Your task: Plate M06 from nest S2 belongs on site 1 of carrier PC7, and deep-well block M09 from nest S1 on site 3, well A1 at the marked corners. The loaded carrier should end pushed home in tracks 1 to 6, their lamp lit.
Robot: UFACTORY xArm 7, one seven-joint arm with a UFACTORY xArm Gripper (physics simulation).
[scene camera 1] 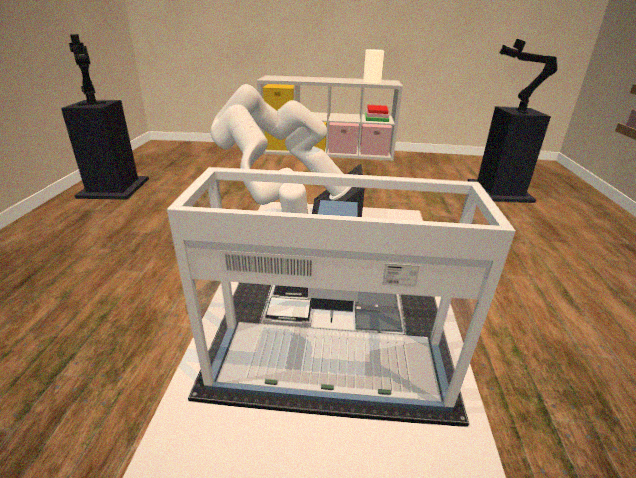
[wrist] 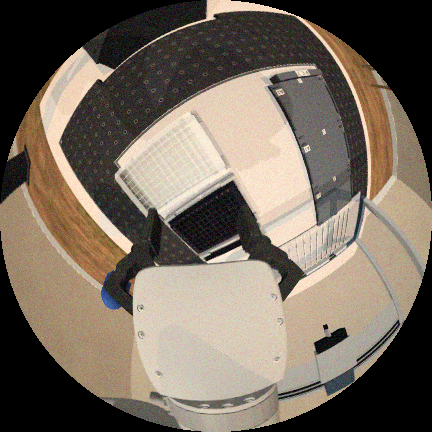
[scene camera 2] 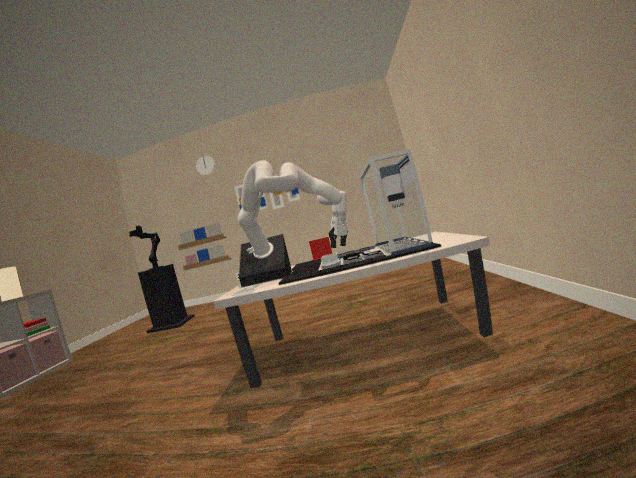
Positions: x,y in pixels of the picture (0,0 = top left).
Scene:
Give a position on a clear well plate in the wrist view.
At 177,160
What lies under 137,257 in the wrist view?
My gripper.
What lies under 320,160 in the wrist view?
A grey carrier.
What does my gripper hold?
Nothing.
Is my gripper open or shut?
Open.

